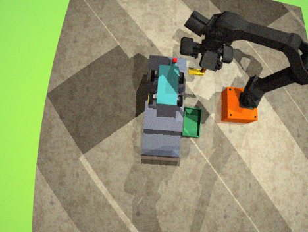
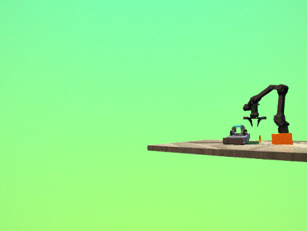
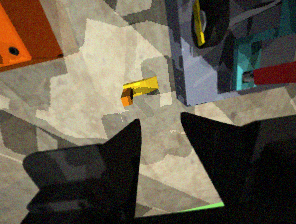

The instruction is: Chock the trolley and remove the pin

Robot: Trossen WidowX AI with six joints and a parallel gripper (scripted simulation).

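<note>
Now: the yellow chock 120 mm below my gripper tip and 20 mm behind it. Round my gripper tip: cyan trolley: 130 mm to the left, 110 mm ahead, 30 mm below; red-headed stop pin: 100 mm ahead, 30 mm to the left, 10 mm below; grey ramp: 140 mm to the left, 110 mm ahead, 90 mm below.
</note>
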